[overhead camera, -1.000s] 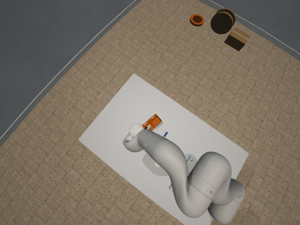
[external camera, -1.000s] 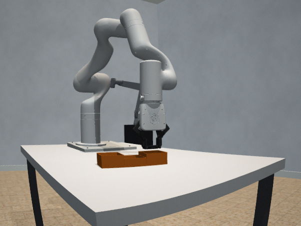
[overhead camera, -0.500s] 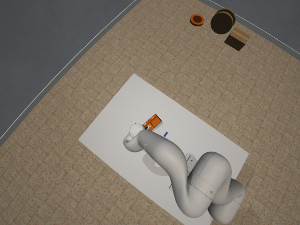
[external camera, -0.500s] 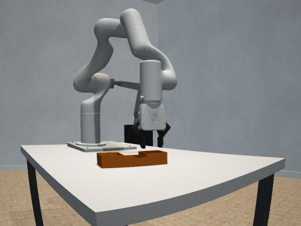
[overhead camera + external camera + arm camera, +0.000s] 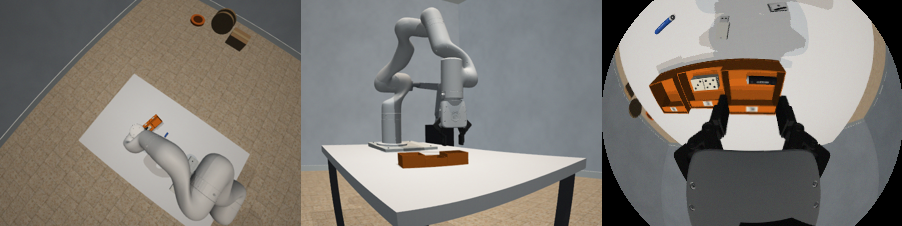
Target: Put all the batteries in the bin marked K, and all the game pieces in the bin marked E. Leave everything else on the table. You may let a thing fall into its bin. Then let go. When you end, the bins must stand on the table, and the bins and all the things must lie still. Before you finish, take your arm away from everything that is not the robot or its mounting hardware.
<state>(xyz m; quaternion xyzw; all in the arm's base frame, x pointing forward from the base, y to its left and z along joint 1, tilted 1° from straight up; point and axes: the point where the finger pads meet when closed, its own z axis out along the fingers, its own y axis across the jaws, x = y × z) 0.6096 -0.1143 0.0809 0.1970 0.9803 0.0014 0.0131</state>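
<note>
The blue battery is 190 mm behind my hand, 90 mm to the right of it and 80 mm below it. From my hand the other things lie so: black battery: 70 mm below, 10 mm to the left, 10 mm ahead; then bin: 80 mm to the right, 60 mm below, 30 mm behind.
</note>
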